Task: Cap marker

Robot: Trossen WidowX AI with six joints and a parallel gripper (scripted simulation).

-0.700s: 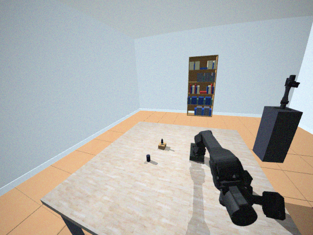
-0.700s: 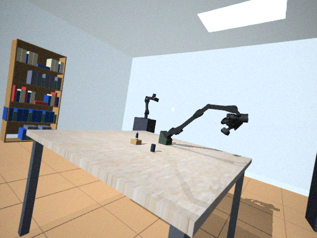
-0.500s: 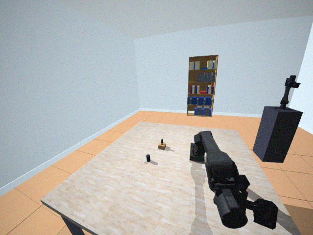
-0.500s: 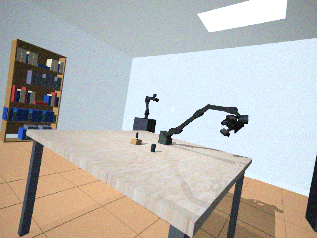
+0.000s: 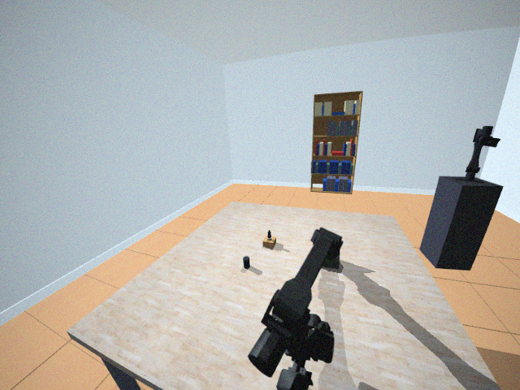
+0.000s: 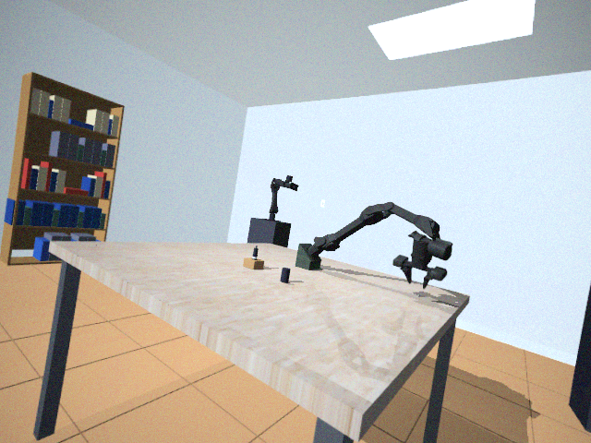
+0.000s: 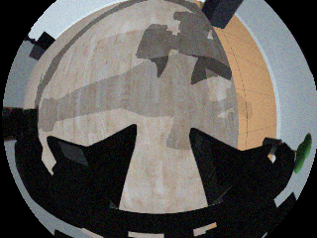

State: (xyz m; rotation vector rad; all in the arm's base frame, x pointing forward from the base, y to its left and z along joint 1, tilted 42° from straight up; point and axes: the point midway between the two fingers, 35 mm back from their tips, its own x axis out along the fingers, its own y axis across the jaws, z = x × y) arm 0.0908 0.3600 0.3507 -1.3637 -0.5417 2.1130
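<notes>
Now: the marker cap 300 mm ahead of my gripper tip, 420 mm to the right of it and 30 mm below it.
</notes>
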